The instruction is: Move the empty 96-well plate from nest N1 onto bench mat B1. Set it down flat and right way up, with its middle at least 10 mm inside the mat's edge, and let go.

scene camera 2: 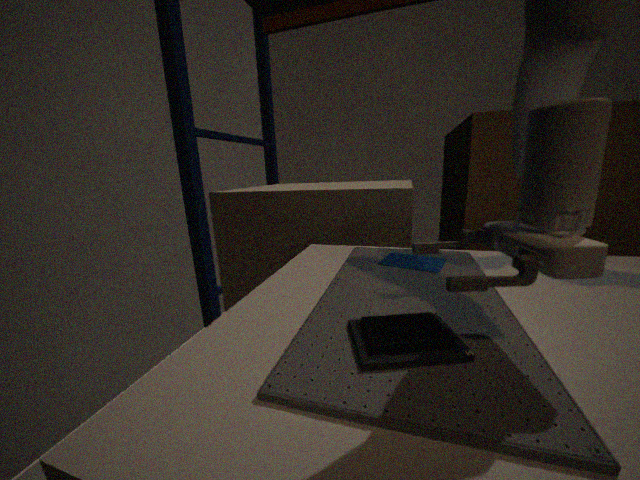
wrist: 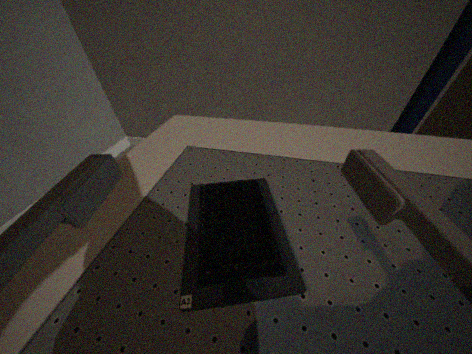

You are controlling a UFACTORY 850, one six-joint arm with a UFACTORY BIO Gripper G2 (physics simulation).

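The black 96-well plate (scene camera 2: 398, 333) (wrist: 239, 232) sits flat in the dark nest N1 (scene camera 2: 417, 360) (wrist: 220, 297). The dim light hides its wells. A small pale label reading A1 shows at the near left corner in the wrist view. The blue bench mat B1 (scene camera 2: 413, 261) lies flat near the far end of the board in the scene view and does not show in the wrist view. My gripper (scene camera 2: 446, 265) (wrist: 235, 189) is open and empty. It is above the board, apart from the plate, with the plate between and beyond its spread fingers in the wrist view.
The grey perforated board (scene camera 2: 320, 356) (wrist: 320, 200) lies on the pale table (scene camera 2: 170, 392) (wrist: 240, 132). Beyond the table stand a large pale-topped box (scene camera 2: 310, 222), a brown cabinet (scene camera 2: 491, 170) and a blue rack post (scene camera 2: 188, 170) (wrist: 432, 75). Arm shadows fall across the board.
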